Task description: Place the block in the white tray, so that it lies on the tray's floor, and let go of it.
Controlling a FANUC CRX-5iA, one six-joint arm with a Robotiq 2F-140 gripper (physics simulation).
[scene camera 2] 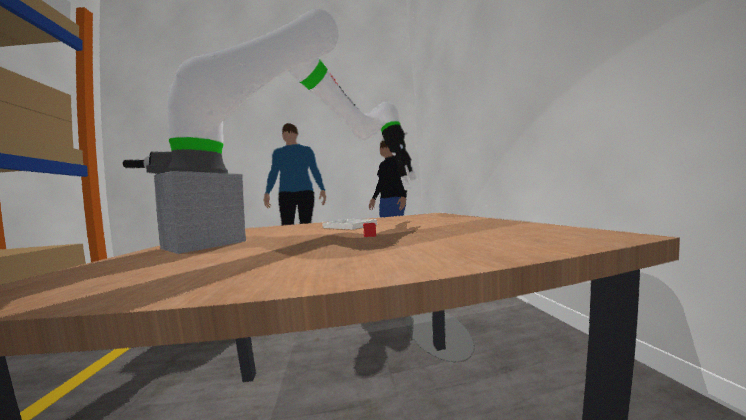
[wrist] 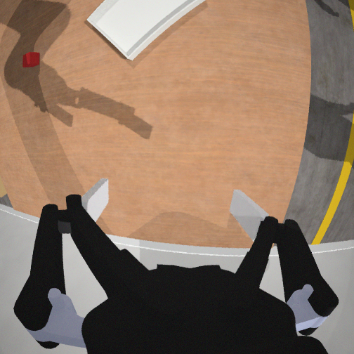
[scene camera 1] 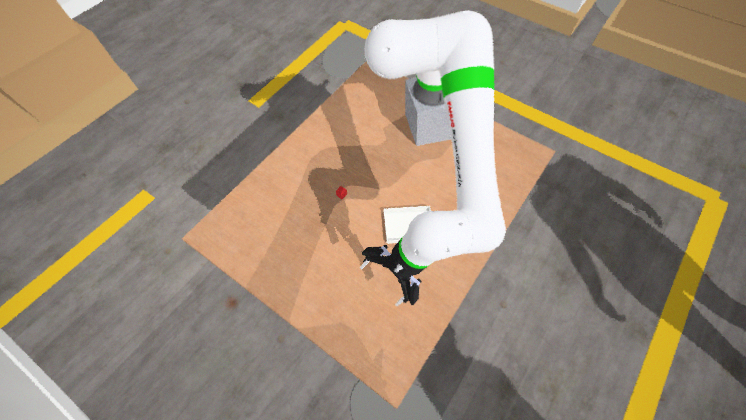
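Where they show: gripper, fingertip midpoint: (scene camera 2: pixel 410 184) (scene camera 1: pixel 380 284); arm's base at its link origin: (scene camera 2: pixel 198 174) (scene camera 1: pixel 433 90).
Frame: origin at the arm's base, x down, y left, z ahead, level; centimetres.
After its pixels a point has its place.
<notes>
A small red block (scene camera 1: pixel 341 192) {x 16.9, y -9.7, z 46.9 cm} (scene camera 2: pixel 369 230) {x 18.5, y -11.8, z 45.9 cm} (wrist: pixel 31 59) sits on the wooden table, in the arm's shadow, apart from the tray. The white tray (scene camera 1: pixel 388 240) {x 20.0, y 14.5, z 52.3 cm} (scene camera 2: pixel 341 226) {x 19.4, y 11.3, z 39.8 cm} (wrist: pixel 165 26) lies on the table beside the block; the arm's wrist covers part of it in scene camera 1, and its far part is cut off in the wrist view. My gripper (scene camera 1: pixel 381 283) {x 5.3, y 23.3, z 71.0 cm} (wrist: pixel 171 195) is open with its fingers wide apart and empty. It hangs high above the table, off to the side of both the tray and the block. In scene camera 2 the gripper (scene camera 2: pixel 409 178) {x 5.3, y 23.3, z 71.0 cm} shows small.
The grey pedestal (scene camera 1: pixel 430 125) {x 8.9, y 4.5, z 7.7 cm} (scene camera 2: pixel 200 211) {x 10.5, y -7.4, z 3.6 cm} carries the arm at one end of the wooden table (scene camera 1: pixel 334 292) {x 20.2, y 9.7, z 78.0 cm} (scene camera 2: pixel 469 255) {x 20.2, y -38.2, z 56.8 cm} (wrist: pixel 200 125). Two people stand behind the table in scene camera 2. Shelving with an orange post (scene camera 2: pixel 88 130) stands at the left there.
</notes>
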